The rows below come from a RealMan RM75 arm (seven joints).
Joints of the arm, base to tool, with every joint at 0 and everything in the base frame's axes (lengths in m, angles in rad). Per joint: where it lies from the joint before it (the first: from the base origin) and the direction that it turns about. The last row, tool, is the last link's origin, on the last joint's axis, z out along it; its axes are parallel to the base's.
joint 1: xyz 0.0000 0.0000 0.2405 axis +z
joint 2: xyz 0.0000 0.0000 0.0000 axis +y
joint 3: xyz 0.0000 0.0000 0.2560 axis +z
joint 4: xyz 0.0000 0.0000 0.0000 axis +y
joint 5: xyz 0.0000 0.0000 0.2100 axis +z
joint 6: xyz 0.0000 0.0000 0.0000 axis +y
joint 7: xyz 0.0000 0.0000 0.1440 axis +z
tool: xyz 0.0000 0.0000 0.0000
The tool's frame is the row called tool.
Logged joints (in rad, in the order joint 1, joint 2, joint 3, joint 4, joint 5, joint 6, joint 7), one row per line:
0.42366 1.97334 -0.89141 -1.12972 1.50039 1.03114 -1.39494
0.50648 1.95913 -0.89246 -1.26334 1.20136 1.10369 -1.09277
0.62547 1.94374 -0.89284 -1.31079 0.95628 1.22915 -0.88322
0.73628 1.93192 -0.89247 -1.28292 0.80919 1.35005 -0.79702
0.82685 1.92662 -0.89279 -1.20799 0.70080 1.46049 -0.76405
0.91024 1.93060 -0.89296 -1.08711 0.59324 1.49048 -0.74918
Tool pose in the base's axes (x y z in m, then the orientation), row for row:
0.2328 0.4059 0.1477 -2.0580 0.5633 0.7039
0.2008 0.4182 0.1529 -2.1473 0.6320 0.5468
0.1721 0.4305 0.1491 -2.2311 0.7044 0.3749
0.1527 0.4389 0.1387 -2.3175 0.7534 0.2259
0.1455 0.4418 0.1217 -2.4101 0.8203 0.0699
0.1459 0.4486 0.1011 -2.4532 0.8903 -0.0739
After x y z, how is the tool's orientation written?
As a rotation vector, in radians.
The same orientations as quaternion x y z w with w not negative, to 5 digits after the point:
-0.82582 0.22604 0.28245 0.43262
-0.85141 0.25059 0.21681 0.40657
-0.87229 0.27540 0.14657 0.37653
-0.89047 0.28948 0.08680 0.34020
-0.90478 0.30795 0.02624 0.29302
-0.90674 0.32907 -0.02731 0.26229

